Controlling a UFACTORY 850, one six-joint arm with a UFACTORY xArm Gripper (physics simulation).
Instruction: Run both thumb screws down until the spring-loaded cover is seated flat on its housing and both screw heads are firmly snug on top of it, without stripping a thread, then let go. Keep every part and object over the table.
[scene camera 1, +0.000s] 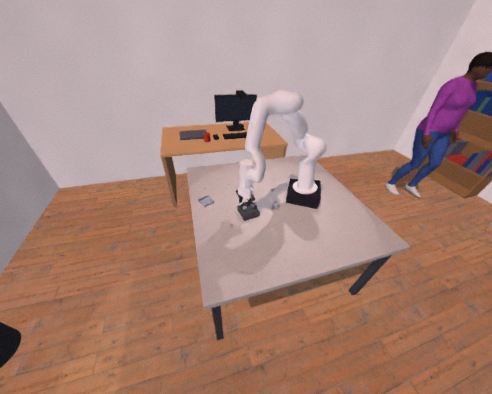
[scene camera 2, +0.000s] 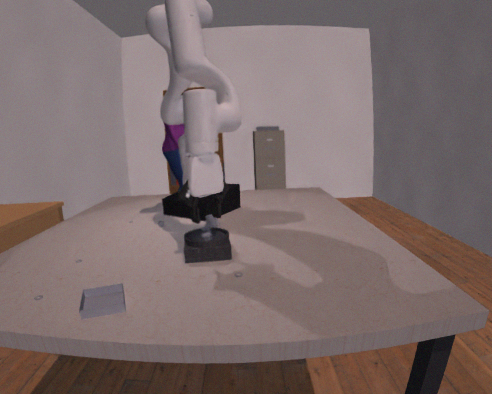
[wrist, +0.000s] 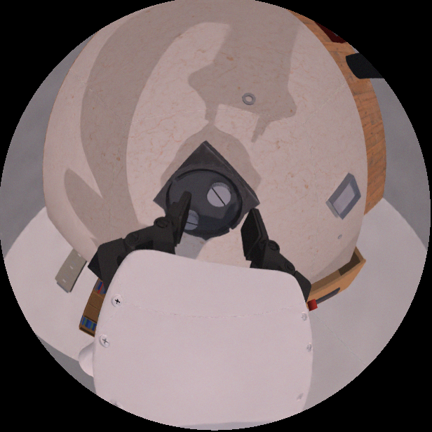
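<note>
A dark square housing (scene camera 1: 249, 213) (scene camera 2: 207, 251) (wrist: 206, 151) stands on the table with a round dark cover (wrist: 196, 182) in it. Two grey slotted screw heads show on the cover in the wrist view: one screw (wrist: 219, 195) is in full view, the other screw (wrist: 191, 221) is partly hidden by a finger. My gripper (scene camera 1: 246, 202) (scene camera 2: 207, 218) (wrist: 218, 211) is open and empty over the cover. In the wrist view its left finger lies across the gap between the screws and its right finger near the housing's edge. Whether the cover is flat is too small to tell.
A shallow grey tray (scene camera 1: 205, 201) (scene camera 2: 102, 302) (wrist: 333, 204) lies on the table. A small ring (scene camera 2: 238, 274) (wrist: 243, 99) lies near the housing. A grey cylindrical part (scene camera 1: 275, 205) stands between the housing and the black arm base (scene camera 1: 295, 198). More small rings lie about.
</note>
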